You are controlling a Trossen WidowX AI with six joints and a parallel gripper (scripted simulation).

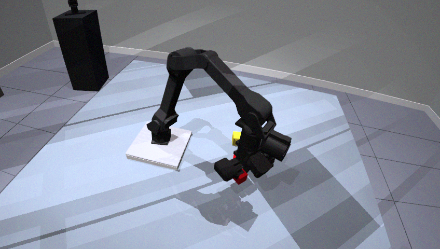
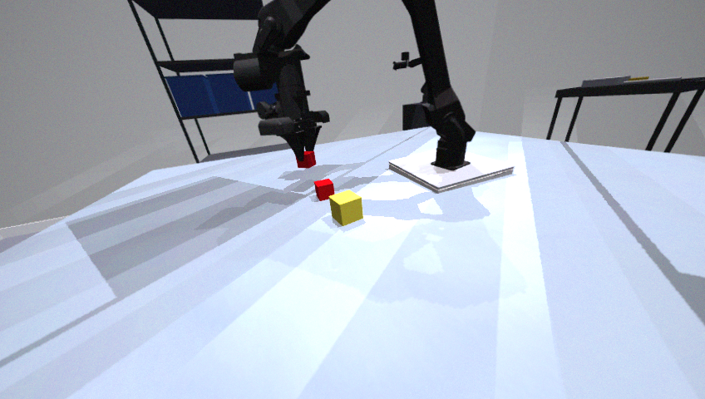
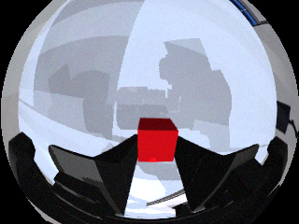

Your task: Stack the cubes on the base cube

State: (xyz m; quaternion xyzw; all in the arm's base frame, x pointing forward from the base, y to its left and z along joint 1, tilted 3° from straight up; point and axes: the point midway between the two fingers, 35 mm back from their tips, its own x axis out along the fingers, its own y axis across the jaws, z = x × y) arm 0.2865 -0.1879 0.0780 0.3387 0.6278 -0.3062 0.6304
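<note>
The yellow base cube is 220 mm to the left of my gripper tip, 40 mm below it and 10 mm ahead of it.
</note>
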